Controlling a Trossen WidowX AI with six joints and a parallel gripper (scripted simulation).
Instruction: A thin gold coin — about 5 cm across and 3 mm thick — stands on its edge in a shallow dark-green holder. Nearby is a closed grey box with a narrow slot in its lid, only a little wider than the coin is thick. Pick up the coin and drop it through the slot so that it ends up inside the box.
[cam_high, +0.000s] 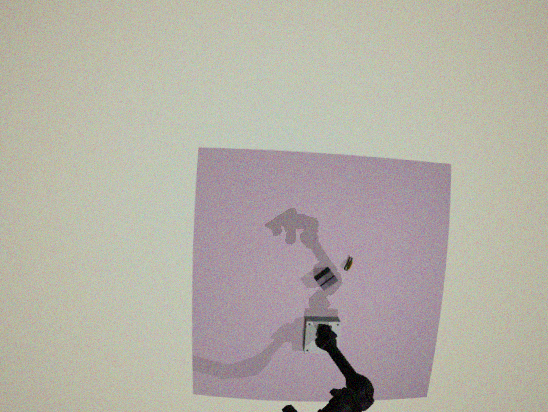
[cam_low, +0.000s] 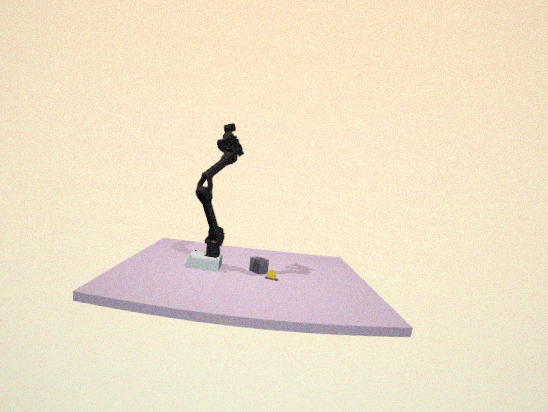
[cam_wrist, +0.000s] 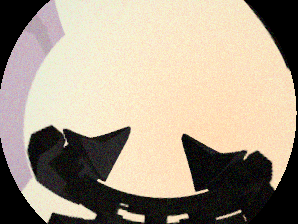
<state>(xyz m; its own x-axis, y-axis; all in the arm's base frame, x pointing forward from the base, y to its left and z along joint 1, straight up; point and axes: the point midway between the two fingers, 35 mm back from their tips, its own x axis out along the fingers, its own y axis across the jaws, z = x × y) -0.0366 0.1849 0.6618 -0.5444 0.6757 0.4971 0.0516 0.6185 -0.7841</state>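
Right now the gold coin is 72 cm below my gripper tip, 39 cm ahead of it and 26 cm to the right of it.
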